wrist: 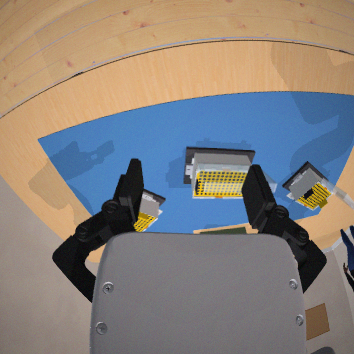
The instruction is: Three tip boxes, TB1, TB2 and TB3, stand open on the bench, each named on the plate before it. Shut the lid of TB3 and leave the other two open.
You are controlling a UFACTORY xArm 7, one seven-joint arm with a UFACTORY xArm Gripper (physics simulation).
Note:
In view: the gripper point(194, 174), a clear lid point(215, 177) and a blue mat point(285, 129).

